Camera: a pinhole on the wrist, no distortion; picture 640 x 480 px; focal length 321.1 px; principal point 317.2 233.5 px. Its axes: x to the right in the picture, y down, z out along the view. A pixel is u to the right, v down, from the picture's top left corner.
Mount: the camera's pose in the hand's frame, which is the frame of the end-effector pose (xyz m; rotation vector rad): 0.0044 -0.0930 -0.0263 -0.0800 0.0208 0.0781
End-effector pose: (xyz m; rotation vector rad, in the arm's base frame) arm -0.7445 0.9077 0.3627 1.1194 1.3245 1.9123
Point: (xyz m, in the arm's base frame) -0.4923 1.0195 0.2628
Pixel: 222 173
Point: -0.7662 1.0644 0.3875
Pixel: outside the picture
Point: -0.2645 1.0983 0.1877
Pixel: 206 130
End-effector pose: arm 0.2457 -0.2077 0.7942 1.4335 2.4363 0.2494
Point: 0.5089 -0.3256 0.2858
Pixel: 238 268
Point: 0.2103 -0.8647 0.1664
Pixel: outside the picture
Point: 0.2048 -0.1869 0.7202
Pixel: 491 372
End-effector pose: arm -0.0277 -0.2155 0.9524 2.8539 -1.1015 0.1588
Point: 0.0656 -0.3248 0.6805
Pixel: 420 301
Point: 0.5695 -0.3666 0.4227
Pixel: 552 72
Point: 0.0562 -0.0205 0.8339
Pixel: outside the picture
